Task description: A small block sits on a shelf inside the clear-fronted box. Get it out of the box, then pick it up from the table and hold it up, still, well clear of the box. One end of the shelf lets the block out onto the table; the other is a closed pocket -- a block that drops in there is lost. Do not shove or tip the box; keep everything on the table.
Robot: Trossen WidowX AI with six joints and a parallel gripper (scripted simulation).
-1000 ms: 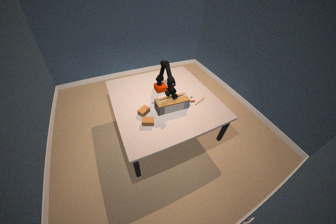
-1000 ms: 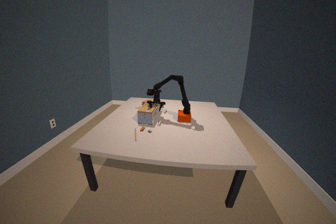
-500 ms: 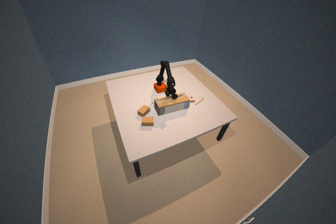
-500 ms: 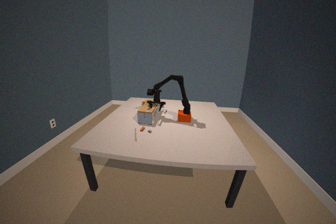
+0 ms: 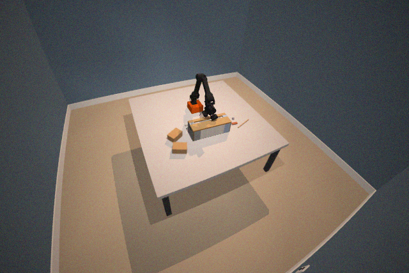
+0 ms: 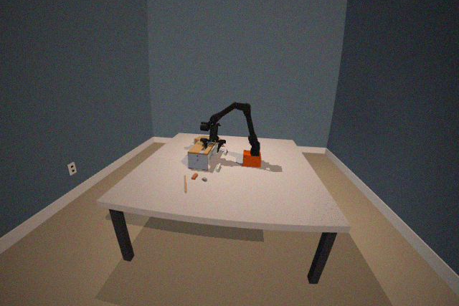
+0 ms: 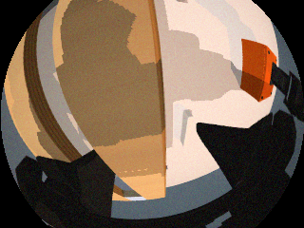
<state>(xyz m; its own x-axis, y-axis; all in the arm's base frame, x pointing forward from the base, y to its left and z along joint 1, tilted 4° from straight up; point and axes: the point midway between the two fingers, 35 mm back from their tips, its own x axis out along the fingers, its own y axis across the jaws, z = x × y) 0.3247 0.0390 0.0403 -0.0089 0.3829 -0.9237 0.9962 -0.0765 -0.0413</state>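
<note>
Now: gripper tip 60 mm short of the small tan block and 10 mm to the right of it. From my gripper tip the other things lie so: clear-fronted box 70 mm to the right, 30 mm below, 30 mm ahead; thin wooden stick 320 mm to the left, 110 mm ahead, 80 mm below; small grey piece 260 mm to the left, 80 mm below, 10 mm ahead.
</note>
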